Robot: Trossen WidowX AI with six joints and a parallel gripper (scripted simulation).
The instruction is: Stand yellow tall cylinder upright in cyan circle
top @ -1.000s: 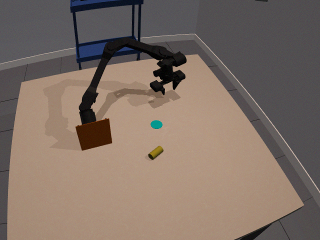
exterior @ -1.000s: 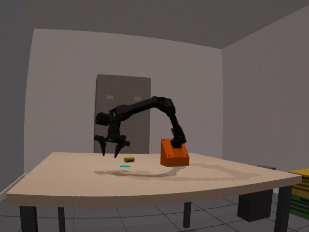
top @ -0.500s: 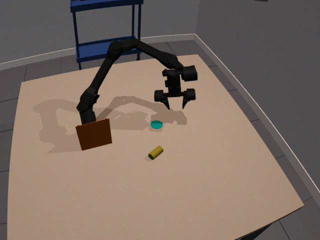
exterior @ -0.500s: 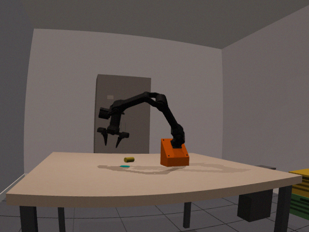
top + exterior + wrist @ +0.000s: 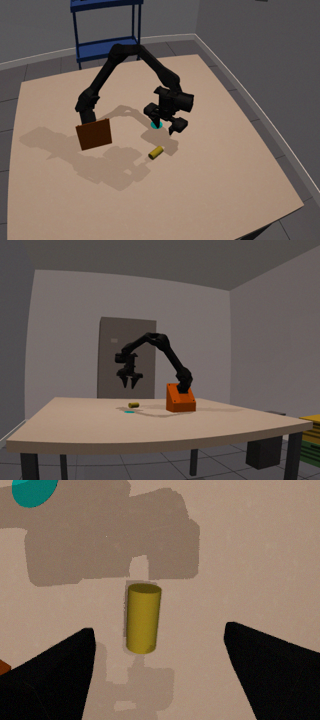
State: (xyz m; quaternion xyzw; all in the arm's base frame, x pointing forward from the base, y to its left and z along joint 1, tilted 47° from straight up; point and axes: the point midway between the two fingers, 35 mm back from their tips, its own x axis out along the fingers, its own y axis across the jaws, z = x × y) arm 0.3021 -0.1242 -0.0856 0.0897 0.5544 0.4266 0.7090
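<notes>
My gripper tip is now 40 mm past the yellow cylinder, 20 mm to the left of it and 110 mm above it. The rest, counted from my gripper tip: cyan circle (30 mm ahead, 160 mm to the left, 130 mm below).
</notes>
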